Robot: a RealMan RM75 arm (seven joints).
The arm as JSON. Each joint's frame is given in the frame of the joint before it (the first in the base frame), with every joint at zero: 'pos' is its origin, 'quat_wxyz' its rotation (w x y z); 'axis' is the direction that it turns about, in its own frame. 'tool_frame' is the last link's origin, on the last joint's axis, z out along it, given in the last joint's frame.
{
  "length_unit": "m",
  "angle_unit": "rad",
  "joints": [
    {
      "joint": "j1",
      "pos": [
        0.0,
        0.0,
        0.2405
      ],
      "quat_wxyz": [
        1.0,
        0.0,
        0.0,
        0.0
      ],
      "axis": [
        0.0,
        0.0,
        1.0
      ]
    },
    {
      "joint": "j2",
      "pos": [
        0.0,
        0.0,
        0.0
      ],
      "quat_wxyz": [
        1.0,
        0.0,
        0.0,
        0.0
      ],
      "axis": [
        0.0,
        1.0,
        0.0
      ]
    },
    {
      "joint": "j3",
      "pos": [
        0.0,
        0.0,
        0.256
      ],
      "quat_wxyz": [
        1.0,
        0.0,
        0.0,
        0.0
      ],
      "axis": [
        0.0,
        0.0,
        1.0
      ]
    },
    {
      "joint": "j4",
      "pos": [
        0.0,
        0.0,
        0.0
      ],
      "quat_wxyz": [
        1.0,
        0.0,
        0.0,
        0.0
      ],
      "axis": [
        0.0,
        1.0,
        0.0
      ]
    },
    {
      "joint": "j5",
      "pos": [
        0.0,
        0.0,
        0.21
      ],
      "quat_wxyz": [
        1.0,
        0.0,
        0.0,
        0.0
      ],
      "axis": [
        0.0,
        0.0,
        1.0
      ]
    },
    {
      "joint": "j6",
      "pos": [
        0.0,
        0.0,
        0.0
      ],
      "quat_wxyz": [
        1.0,
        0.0,
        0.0,
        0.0
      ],
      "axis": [
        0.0,
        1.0,
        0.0
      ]
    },
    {
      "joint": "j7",
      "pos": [
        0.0,
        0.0,
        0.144
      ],
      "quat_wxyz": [
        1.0,
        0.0,
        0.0,
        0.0
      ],
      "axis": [
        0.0,
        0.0,
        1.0
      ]
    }
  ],
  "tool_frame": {
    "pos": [
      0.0,
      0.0,
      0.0
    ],
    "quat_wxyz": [
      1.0,
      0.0,
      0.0,
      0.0
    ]
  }
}
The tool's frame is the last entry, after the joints.
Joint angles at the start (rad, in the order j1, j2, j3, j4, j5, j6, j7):
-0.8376 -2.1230 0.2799 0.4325 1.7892 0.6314 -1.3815
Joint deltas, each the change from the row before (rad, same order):
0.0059 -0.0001 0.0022 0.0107 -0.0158 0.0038 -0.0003
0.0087 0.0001 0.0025 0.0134 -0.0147 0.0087 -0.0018
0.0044 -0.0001 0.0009 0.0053 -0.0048 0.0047 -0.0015
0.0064 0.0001 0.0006 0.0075 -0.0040 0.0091 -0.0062
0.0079 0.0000 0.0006 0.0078 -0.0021 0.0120 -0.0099
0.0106 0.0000 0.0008 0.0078 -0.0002 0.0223 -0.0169
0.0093 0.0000 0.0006 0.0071 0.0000 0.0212 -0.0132
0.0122 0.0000 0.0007 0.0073 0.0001 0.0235 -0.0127
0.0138 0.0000 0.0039 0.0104 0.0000 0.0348 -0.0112
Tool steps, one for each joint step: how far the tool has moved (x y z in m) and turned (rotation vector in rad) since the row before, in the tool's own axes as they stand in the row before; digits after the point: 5 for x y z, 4 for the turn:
0.00275 -0.00290 -0.00164 0.0055 0.0143 -0.0073
0.00290 -0.00354 -0.00240 0.0037 0.0155 -0.0068
0.00079 -0.00151 -0.00119 0.0008 0.0053 -0.0030
0.00103 -0.00197 -0.00179 -0.0010 0.0067 -0.0065
0.00058 -0.00206 -0.00220 -0.0028 0.0055 -0.0089
-0.00008 -0.00151 -0.00294 -0.0110 0.0048 -0.0151
0.00005 -0.00107 -0.00266 -0.0113 0.0043 -0.0113
-0.00062 -0.00175 -0.00352 -0.0111 0.0033 -0.0113
-0.00001 -0.00044 -0.00395 -0.0219 0.0045 -0.0060

